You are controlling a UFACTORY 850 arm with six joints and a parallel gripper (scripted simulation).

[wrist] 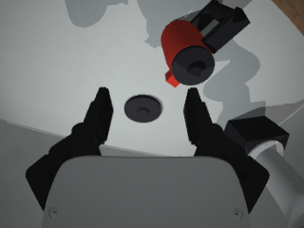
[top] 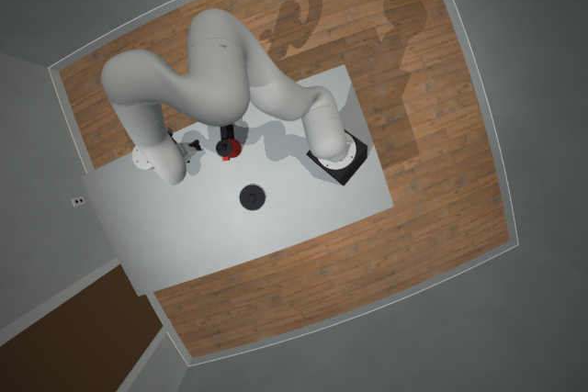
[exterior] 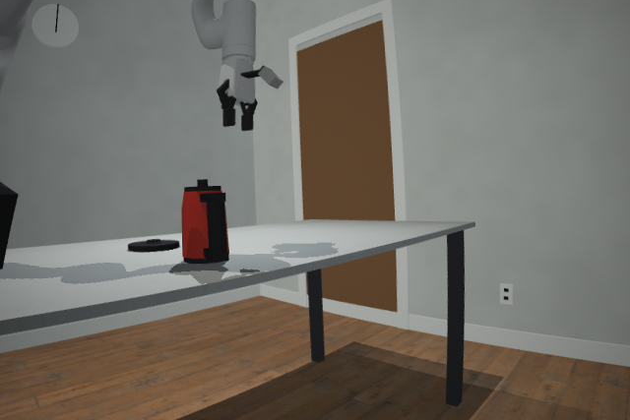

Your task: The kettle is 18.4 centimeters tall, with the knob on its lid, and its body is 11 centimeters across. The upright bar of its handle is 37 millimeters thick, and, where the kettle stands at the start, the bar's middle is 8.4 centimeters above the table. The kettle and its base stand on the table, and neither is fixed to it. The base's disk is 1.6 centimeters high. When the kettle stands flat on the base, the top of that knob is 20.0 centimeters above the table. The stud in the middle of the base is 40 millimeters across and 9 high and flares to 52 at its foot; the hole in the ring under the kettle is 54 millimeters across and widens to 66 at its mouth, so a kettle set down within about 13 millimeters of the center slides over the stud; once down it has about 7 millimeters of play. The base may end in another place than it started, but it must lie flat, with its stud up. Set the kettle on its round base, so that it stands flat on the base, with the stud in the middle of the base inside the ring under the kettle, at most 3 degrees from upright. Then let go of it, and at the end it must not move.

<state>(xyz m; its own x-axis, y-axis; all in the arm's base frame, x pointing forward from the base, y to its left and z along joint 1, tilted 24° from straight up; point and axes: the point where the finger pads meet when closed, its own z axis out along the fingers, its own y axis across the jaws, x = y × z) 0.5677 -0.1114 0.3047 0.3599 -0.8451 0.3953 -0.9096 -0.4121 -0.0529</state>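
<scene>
The red kettle lies 11 cm behind my hand, 2 cm to the right of it and 23 cm below it. Also, from my hand: black round base: 10 cm behind, 32 cm to the left, 31 cm below.
</scene>
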